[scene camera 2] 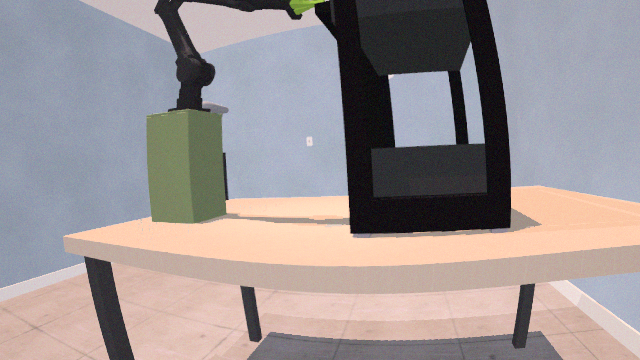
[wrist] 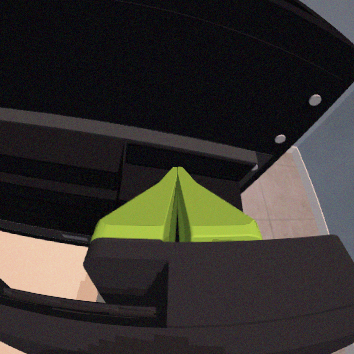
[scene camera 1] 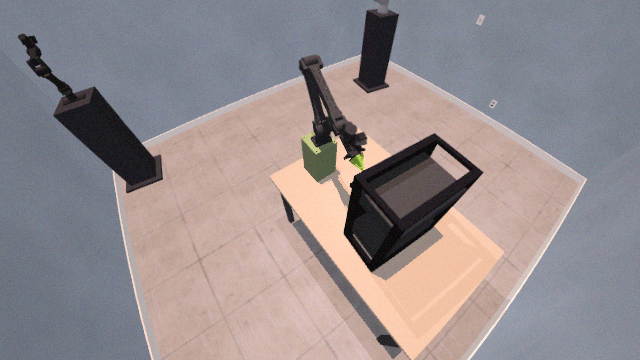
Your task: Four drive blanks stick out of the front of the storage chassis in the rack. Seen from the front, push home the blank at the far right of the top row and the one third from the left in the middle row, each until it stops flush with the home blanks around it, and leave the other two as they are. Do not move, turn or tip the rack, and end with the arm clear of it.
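Places are measured from the arm's base along level axes (x ahead, y down, z left), in centimetres.
Pixels of known places: gripper, fingertip midpoint: (scene camera 2: pixel 323 1) (wrist: pixel 176 175) (scene camera 1: pixel 363 170); arm's base at its link origin: (scene camera 2: pixel 189 114) (scene camera 1: pixel 321 140).
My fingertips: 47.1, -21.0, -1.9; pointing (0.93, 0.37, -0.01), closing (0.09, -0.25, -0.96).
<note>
For each thing: its top centre in the pictures, then the offset to it from my fingertips, as dx, dy, dz. "*": a spot on its surface instead. Level surfaces: height alone.
- dark blank at a spot on its surface: (wrist: pixel 145 181) * +1.8, +4.7, +1.7
- wooden table at its surface level: dy +52.7
- black wedge-shaped part at a spot on its surface: (scene camera 2: pixel 327 20) * +1.6, +7.4, -3.0
My gripper (scene camera 1: pixel 362 168) (scene camera 2: pixel 324 2) (wrist: pixel 176 175) is shut and empty, its green fingertips together at the front of the black rack (scene camera 1: pixel 442 200) (scene camera 2: pixel 367 170) (wrist: pixel 150 65). In the wrist view the tips overlap a dark blank (wrist: pixel 145 181) at the right end of a row, just below a grey strip (wrist: pixel 100 124). Whether they touch it cannot be told. More dark blank faces (wrist: pixel 55 145) show to the left, and how far each sticks out is unclear. In scene camera 2 a dark chassis body (scene camera 2: pixel 415 40) sits high in the upright rack; its front is hidden.
The rack stands on the wooden table (scene camera 1: pixel 320 200) (scene camera 2: pixel 280 250), facing the arm's green pedestal (scene camera 1: pixel 320 162) (scene camera 2: pixel 185 170). A black wedge-shaped part (scene camera 2: pixel 327 20) juts from the rack's front near the fingers. Two dark pillars (scene camera 1: pixel 107 140) (scene camera 1: pixel 377 50) stand on the floor away from the table.
</note>
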